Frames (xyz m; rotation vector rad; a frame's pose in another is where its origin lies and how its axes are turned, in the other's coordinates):
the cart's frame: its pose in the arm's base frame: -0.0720 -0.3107 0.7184 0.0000 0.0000 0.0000
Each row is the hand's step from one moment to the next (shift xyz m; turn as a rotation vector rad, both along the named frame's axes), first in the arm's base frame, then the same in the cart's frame.
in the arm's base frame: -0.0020 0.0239 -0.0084 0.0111 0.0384 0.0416
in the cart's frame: -0.0020 0.0239 -0.0084 0.0111 0.0384 0.0416
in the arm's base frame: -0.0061 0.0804 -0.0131 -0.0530 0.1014 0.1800
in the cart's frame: -0.0061 0.0804 -0.0131 -0.0530 0.1014 0.1800
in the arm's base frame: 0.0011 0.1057 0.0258 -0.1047 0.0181 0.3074
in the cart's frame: 0.0011 0.1057 0.0258 -0.1047 0.0181 0.3074
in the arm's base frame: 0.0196 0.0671 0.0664 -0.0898 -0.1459 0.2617
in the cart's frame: 0.0196 0.0671 0.0664 -0.0898 -0.1459 0.2617
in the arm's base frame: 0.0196 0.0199 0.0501 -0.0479 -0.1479 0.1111
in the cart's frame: 0.0196 0.0199 0.0501 -0.0479 -0.1479 0.1111
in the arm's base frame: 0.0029 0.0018 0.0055 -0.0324 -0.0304 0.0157
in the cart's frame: 0.0029 0.0018 0.0055 -0.0324 -0.0304 0.0157
